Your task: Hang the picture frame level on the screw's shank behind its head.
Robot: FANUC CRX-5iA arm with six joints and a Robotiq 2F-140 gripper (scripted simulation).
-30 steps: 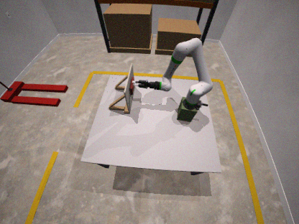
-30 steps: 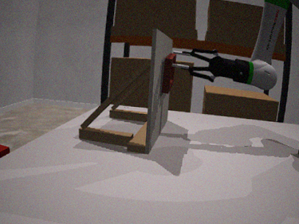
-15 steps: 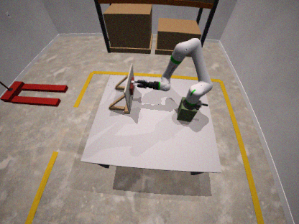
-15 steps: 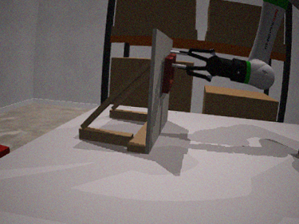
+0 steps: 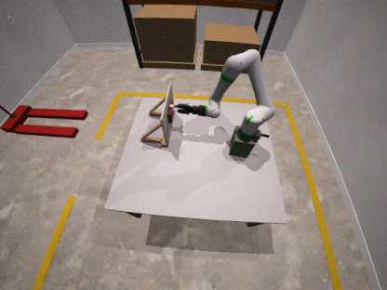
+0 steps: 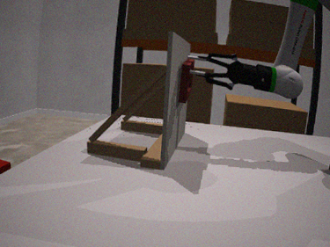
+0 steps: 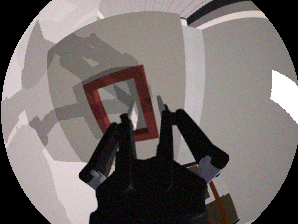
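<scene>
Now: the red picture frame 4 cm ahead of my hand and 5 cm below it. The rest, counted from my hand: grey wall panel: 6 cm ahead, 11 cm below.
</scene>
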